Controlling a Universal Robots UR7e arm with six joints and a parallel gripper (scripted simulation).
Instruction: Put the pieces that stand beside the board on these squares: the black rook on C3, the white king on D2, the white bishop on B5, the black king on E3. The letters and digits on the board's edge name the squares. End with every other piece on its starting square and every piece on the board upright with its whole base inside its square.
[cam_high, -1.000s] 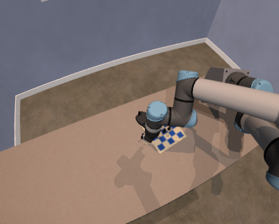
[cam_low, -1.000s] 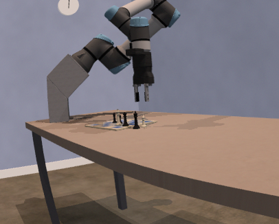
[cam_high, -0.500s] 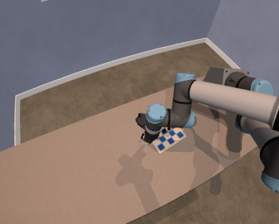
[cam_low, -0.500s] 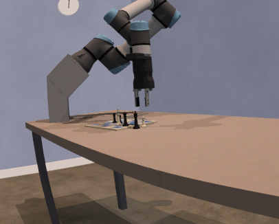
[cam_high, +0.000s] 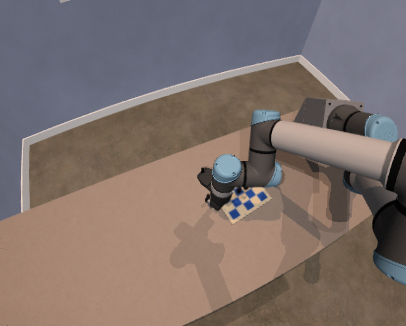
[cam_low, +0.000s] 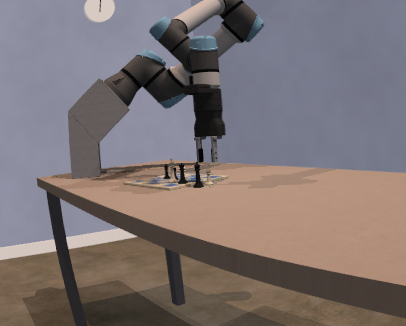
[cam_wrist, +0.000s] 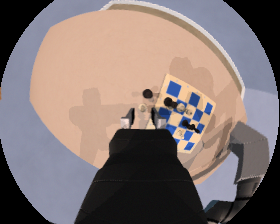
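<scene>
The white bishop is 50 mm below my hand. The rest, counted from my hand: white king (90 mm behind, 60 mm to the right, 40 mm below); then black king (10 mm ahead, 40 mm to the right, 40 mm below); then chessboard (140 mm behind, 30 mm to the right, 70 mm below).
</scene>
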